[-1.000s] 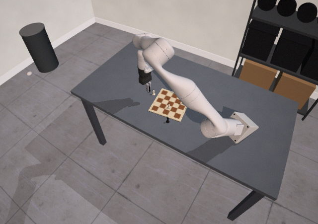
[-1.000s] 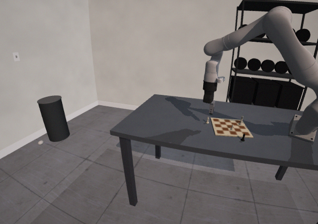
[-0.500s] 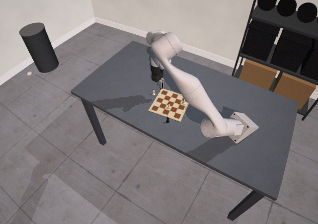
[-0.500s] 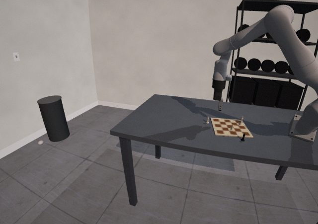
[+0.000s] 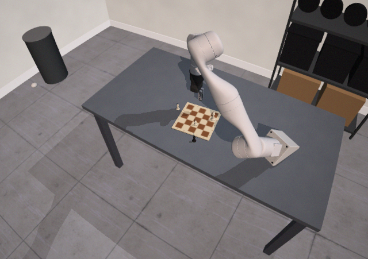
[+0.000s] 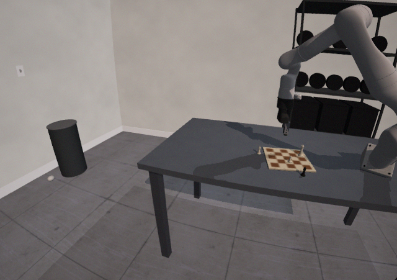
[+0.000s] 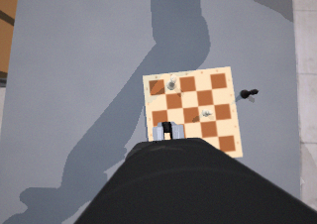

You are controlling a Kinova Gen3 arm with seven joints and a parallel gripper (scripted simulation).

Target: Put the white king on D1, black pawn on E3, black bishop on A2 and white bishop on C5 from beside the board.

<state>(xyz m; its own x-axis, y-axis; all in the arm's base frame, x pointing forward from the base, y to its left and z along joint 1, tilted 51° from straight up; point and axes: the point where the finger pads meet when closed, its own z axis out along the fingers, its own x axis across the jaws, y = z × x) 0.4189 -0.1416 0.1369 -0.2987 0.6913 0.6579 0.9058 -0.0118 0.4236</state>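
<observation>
Right now the chessboard is 130 mm below my hand, 60 mm to the left of it and 30 mm behind it. From my hand the other things lie so: white bishop (110 mm below, 110 mm ahead, 70 mm to the left); white king (100 mm behind, 90 mm below); black pawn (10 mm below).
</observation>
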